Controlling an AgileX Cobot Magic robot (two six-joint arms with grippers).
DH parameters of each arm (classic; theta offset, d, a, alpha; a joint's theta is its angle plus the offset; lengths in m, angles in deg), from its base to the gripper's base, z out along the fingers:
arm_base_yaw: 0 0.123 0 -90
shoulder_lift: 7.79 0 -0.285 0
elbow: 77.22 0 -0.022 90
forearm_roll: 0 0.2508 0 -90
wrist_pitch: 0 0 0.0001 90
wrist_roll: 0 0.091 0 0
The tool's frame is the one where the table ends.
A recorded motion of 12 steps. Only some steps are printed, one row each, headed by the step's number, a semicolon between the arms.
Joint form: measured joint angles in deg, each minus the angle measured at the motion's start. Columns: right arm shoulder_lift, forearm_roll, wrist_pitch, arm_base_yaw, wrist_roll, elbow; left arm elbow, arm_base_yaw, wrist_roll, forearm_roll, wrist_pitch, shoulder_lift.
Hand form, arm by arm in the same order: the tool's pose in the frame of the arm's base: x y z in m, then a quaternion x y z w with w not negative. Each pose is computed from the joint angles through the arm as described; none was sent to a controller.
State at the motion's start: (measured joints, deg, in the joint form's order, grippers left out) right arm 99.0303 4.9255 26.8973 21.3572 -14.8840 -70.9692; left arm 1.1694 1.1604 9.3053 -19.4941 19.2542 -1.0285
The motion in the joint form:
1: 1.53 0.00 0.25 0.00 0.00 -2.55; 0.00 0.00 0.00 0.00 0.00 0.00
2: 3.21 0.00 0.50 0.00 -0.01 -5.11; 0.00 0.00 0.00 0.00 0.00 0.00
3: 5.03 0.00 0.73 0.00 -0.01 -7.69; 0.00 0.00 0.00 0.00 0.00 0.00
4: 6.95 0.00 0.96 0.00 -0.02 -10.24; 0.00 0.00 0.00 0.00 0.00 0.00
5: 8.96 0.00 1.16 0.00 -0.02 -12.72; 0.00 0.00 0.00 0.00 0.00 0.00
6: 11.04 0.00 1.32 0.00 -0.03 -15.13; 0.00 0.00 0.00 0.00 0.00 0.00
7: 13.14 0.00 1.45 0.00 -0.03 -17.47; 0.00 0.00 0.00 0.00 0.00 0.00
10: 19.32 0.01 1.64 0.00 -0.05 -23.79; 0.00 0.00 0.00 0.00 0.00 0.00
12: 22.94 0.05 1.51 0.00 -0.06 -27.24; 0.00 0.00 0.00 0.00 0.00 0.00
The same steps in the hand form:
1: 0.3618 0.1453 0.2509 -0.26368 0.89899 0.05132 0.34592; 0.0532 -0.0090 0.1787 -0.03654 0.78335 -0.08639 0.61446
2: 0.3709 0.1489 0.2525 -0.26345 0.89704 0.05186 0.35104; 0.0532 -0.0090 0.1787 -0.03654 0.78335 -0.08639 0.61446
3: 0.3802 0.1526 0.2531 -0.26320 0.89539 0.05235 0.35534; 0.0532 -0.0090 0.1787 -0.03654 0.78335 -0.08639 0.61446
4: 0.3895 0.1562 0.2525 -0.26312 0.89410 0.05271 0.35858; 0.0532 -0.0090 0.1787 -0.03654 0.78335 -0.08639 0.61446
5: 0.3987 0.1599 0.2506 -0.26304 0.89323 0.05300 0.36076; 0.0532 -0.0090 0.1787 -0.03654 0.78335 -0.08639 0.61446
6: 0.4078 0.1634 0.2475 -0.26308 0.89265 0.05317 0.36214; 0.0532 -0.0090 0.1787 -0.03654 0.78335 -0.08639 0.61446
7: 0.4167 0.1669 0.2436 -0.26307 0.89228 0.05331 0.36302; 0.0532 -0.0090 0.1787 -0.03654 0.78335 -0.08639 0.61446
10: 0.4407 0.1764 0.2274 -0.26331 0.89237 0.05337 0.36262; 0.0532 -0.0090 0.1787 -0.03654 0.78335 -0.08639 0.61446
12: 0.4537 0.1815 0.2156 -0.26313 0.89255 0.05351 0.36228; 0.0532 -0.0090 0.1787 -0.03654 0.78335 -0.08639 0.61446

